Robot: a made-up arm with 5 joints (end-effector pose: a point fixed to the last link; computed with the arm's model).
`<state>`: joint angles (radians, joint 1 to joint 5).
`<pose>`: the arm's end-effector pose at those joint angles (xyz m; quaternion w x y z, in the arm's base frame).
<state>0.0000 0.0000 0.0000 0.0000 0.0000</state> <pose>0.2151 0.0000 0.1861 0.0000 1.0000 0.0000 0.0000</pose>
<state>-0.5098 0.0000 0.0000 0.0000 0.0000</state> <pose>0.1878 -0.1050 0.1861 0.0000 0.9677 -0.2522 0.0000</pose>
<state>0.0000 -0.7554 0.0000 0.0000 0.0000</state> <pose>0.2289 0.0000 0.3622 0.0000 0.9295 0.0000 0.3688</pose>
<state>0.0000 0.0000 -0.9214 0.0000 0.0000</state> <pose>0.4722 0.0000 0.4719 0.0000 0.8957 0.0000 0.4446</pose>
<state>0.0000 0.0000 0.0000 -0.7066 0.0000</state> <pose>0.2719 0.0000 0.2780 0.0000 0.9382 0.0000 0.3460</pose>
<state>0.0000 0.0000 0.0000 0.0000 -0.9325</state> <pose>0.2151 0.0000 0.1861 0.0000 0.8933 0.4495 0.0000</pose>
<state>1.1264 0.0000 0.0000 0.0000 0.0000</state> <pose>0.0925 0.1942 0.1861 0.0000 0.8456 0.5339 0.0000</pose>
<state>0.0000 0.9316 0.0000 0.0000 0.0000</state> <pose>0.0437 0.0000 0.0560 0.0000 0.8935 0.0000 -0.4491</pose>
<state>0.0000 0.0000 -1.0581 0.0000 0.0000</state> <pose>0.4841 0.0000 0.5297 0.0000 0.8633 0.0000 0.5047</pose>
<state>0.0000 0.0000 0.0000 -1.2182 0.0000</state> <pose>0.2675 0.0000 0.3570 0.0000 0.8202 0.0000 0.5721</pose>
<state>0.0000 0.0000 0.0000 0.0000 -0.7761</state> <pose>0.2151 0.0000 0.1861 0.0000 0.9257 0.3784 0.0000</pose>
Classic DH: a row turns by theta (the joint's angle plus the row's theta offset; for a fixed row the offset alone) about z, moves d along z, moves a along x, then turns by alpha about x. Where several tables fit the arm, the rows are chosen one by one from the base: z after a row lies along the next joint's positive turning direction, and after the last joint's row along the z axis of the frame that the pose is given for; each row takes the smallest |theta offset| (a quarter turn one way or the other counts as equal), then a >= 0, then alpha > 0; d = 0 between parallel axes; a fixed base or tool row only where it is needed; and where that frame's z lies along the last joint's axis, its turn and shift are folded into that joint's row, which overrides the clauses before.
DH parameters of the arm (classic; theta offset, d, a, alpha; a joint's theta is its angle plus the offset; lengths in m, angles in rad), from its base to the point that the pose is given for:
joint 1: 0 0.2915 0 -1.5708
joint 2: -1.385 0 0.3016 0
joint 3: -0.4083 0 -0.2859 0
joint 4: -1.3483 0 -0.0963 1.5708
joint 5: 3.1416 0.123 0 0

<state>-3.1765 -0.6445 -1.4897 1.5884 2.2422</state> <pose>-0.2145 0.0075 0.7090 0.1214 -0.8744 -0.4034 0.2406</pose>
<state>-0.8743 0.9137 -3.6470 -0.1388 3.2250</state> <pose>0.1677 -0.2006 0.8536 0.9145 0.0619 0.1192 -0.3817</pose>
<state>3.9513 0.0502 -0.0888 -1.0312 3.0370</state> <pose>-0.2059 -0.2161 0.3339 0.1760 0.7720 0.3797 -0.4784</pose>
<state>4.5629 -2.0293 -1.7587 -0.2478 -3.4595</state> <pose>0.0990 0.6576 0.3968 0.4726 -0.2789 -0.3304 -0.7679</pose>
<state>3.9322 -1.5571 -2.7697 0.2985 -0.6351</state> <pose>0.5162 0.5216 0.4008 0.9006 -0.2805 0.3245 0.0702</pose>
